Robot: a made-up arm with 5 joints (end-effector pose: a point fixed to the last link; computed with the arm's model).
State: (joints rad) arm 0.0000 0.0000 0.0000 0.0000 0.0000
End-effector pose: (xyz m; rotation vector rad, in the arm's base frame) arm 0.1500 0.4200 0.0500 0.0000 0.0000 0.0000
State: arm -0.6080 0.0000 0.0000 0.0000 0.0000
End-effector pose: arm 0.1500 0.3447 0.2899 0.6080 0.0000 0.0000
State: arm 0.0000 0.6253 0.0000 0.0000 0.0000
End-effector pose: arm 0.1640 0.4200 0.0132 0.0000 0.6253 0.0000
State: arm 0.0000 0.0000 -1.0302 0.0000 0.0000
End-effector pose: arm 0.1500 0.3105 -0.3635 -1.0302 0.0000 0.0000
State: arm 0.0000 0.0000 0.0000 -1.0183 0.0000
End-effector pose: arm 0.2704 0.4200 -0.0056 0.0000 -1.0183 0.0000
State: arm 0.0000 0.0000 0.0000 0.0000 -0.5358
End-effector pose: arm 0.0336 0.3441 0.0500 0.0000 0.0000 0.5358
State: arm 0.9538 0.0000 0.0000 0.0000 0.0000
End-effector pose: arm 0.1500 0.2430 -0.2926 -0.9538 0.0000 0.0000
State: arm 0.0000 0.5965 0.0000 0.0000 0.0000
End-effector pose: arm 0.1638 0.4200 0.0150 0.0000 0.5965 0.0000
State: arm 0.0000 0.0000 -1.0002 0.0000 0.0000
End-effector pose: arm 0.1500 0.3194 -0.3541 -1.0002 0.0000 0.0000
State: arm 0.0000 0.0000 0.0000 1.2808 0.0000
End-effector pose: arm 0.1519 0.4200 0.2125 0.0000 1.2808 0.0000
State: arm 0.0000 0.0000 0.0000 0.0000 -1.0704
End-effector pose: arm -0.0277 0.2198 0.0500 0.0000 0.0000 1.0704
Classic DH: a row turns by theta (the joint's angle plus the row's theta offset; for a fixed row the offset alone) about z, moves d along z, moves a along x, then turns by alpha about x. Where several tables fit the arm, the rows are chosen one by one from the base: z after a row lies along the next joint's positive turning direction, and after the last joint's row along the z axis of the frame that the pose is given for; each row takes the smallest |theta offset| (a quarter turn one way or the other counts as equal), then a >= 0, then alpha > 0; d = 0 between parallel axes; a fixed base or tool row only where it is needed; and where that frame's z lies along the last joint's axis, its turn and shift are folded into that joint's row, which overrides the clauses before.
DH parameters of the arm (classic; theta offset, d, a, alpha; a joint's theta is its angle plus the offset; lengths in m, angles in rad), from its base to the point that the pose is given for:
base (fixed): -1.5708 0.05 0 1.5708
joint 1: -1.5708 -0.1 0.04 1.5708
joint 2: 0 0 0.07 1.5708
joint 3: 0 0.16 -0.19 -1.5708
joint 4: 1.5708 0.17 0.03 1.5708
joint 5: 1.2611 0 0.2625 3.1416
tool (fixed): -1.8805 -0.08 0 0

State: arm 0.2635 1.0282 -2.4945 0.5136 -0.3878
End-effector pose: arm -0.3275 -0.2207 -0.1356 -2.6372 1.2916 0.6843
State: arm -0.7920 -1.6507 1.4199 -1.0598 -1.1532
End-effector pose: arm -0.0172 0.0651 0.1706 -0.3801 3.0547 0.4427
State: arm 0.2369 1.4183 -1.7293 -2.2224 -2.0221
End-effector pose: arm 0.0859 -0.0320 -0.3573 0.2057 0.4889 -2.4348
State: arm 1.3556 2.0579 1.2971 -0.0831 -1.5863
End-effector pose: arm 0.1843 0.0272 0.1180 0.1979 0.3360 -0.4241
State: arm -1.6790 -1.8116 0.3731 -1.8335 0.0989
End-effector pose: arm -0.1613 -0.1997 0.3808 0.0702 1.6588 1.8095
